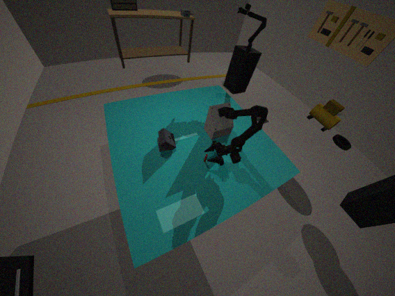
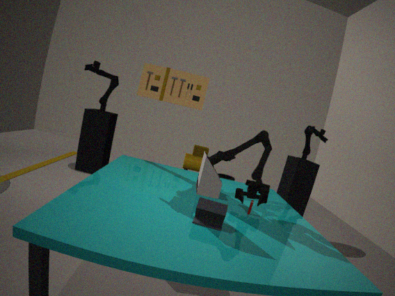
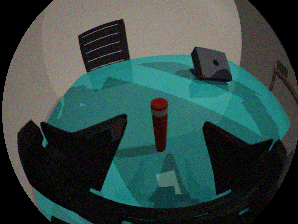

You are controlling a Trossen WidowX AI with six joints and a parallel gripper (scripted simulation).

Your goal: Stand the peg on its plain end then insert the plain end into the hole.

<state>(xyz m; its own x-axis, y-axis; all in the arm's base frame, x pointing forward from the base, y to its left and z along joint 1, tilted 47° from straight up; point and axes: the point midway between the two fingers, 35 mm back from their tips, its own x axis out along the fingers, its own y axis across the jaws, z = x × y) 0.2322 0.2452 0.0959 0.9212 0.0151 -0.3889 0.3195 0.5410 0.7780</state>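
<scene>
Right now my gripper tip is 1 cm to the right of the red peg. Round my gripper tip: sloped grey panel (19 cm ahead, 25 cm to the right, 1 cm below).
</scene>
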